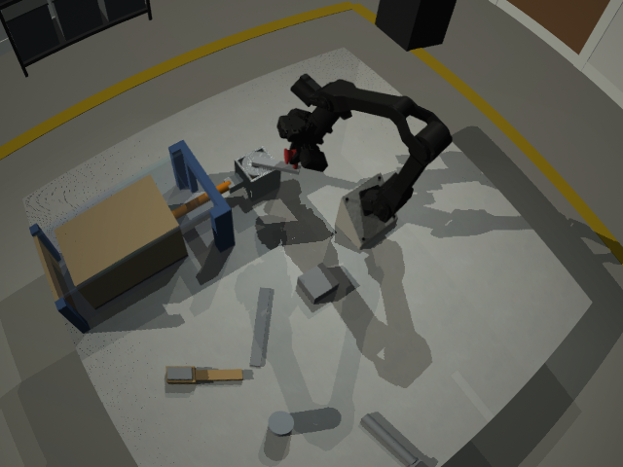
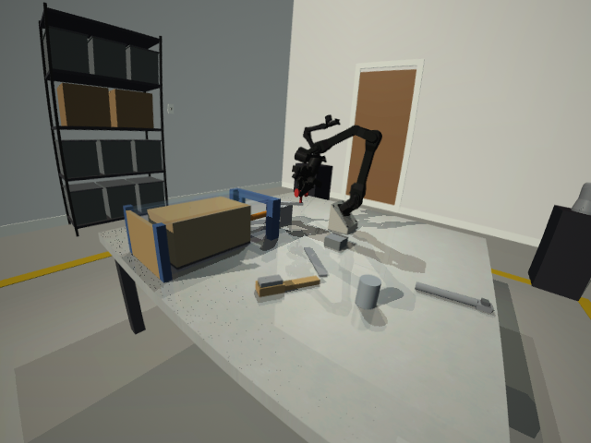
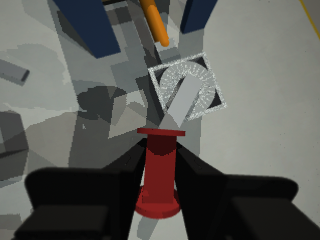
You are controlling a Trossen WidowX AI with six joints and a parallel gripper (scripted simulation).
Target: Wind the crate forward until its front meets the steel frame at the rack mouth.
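Right now my gripper tip is 10 mm short of the winch handle, 20 mm to the left of it and 30 mm above it. The rest, counted from my gripper tip: red knob (10 mm behind); grey winch (50 mm ahead, 70 mm to the right, 100 mm below); blue frame (220 mm ahead, 50 mm to the right, 30 mm below).
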